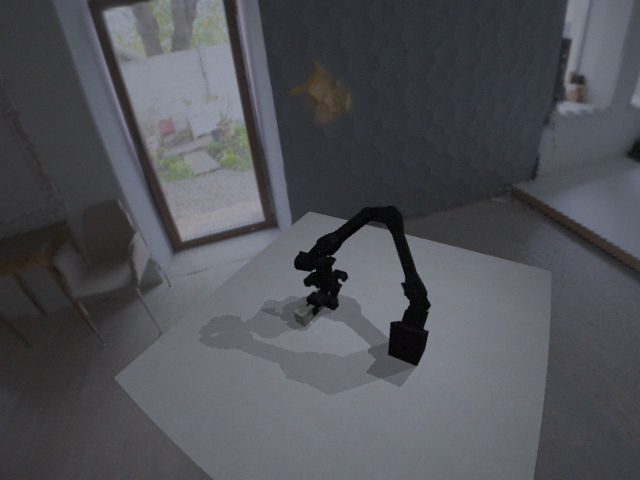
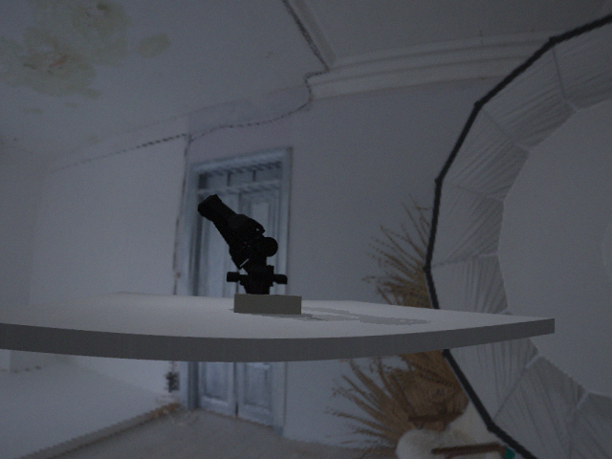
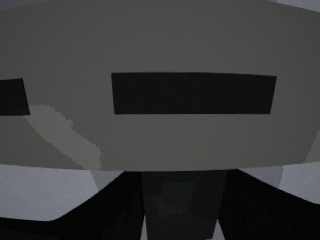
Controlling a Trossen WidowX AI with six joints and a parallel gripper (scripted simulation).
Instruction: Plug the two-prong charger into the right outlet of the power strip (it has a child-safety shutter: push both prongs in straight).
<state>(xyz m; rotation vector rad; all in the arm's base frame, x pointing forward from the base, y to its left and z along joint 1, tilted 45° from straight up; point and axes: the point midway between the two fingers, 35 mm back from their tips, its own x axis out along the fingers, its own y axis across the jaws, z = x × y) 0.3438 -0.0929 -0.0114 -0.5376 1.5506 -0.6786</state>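
My gripper tip is 2 cm short of the black two-prong charger and 1 cm below it.
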